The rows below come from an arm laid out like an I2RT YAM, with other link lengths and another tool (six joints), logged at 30 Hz.
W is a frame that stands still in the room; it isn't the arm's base.
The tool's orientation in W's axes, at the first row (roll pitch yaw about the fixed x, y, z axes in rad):
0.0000, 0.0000, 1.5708
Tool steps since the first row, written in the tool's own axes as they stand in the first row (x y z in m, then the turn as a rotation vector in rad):
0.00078, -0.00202, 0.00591, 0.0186, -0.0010, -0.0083
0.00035, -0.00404, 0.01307, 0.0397, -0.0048, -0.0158
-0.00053, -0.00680, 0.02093, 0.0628, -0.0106, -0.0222
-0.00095, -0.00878, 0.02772, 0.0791, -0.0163, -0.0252
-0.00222, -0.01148, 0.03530, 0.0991, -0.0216, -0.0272
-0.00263, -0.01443, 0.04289, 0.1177, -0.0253, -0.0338
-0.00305, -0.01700, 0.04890, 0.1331, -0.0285, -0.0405
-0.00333, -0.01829, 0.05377, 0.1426, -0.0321, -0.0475
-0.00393, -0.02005, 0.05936, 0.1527, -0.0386, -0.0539
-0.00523, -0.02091, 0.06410, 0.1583, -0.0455, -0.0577
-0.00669, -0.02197, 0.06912, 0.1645, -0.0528, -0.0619
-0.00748, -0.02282, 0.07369, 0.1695, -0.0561, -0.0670
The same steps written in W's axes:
0.00202, 0.00078, 0.00591, 0.0010, 0.0186, -0.0083
0.00404, 0.00035, 0.01307, 0.0048, 0.0397, -0.0158
0.00680, -0.00053, 0.02093, 0.0106, 0.0628, -0.0222
0.00878, -0.00095, 0.02772, 0.0163, 0.0791, -0.0252
0.01148, -0.00222, 0.03530, 0.0216, 0.0991, -0.0272
0.01443, -0.00263, 0.04289, 0.0253, 0.1177, -0.0338
0.01700, -0.00305, 0.04890, 0.0285, 0.1331, -0.0405
0.01829, -0.00333, 0.05377, 0.0321, 0.1426, -0.0475
0.02005, -0.00393, 0.05936, 0.0386, 0.1527, -0.0539
0.02091, -0.00523, 0.06410, 0.0455, 0.1583, -0.0577
0.02197, -0.00669, 0.06912, 0.0528, 0.1645, -0.0619
0.02282, -0.00748, 0.07369, 0.0561, 0.1695, -0.0670

